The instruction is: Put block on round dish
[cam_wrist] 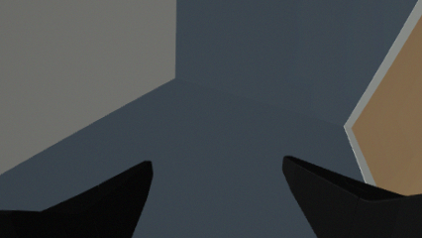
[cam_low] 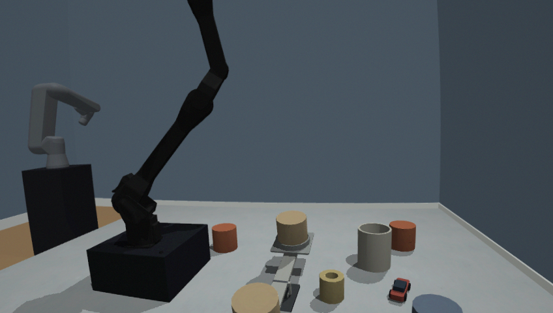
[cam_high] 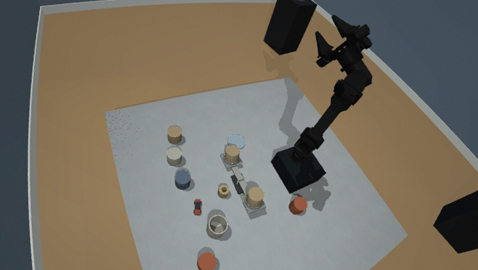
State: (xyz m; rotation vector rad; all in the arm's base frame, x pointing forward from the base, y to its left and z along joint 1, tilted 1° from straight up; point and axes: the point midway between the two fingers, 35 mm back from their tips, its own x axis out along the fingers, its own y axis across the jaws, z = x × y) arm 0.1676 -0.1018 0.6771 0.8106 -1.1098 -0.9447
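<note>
Now: gripper tip 110 mm short of the grey block, 60 mm to the left of it and 750 mm above it. Also, from my gripper tip: balance beam: 150 mm ahead, 70 mm to the left, 750 mm below; then pale blue round dish: 10 mm ahead, 140 mm to the right, 790 mm below; then small grey balance: 150 mm ahead, 70 mm to the left, 770 mm below.
</note>
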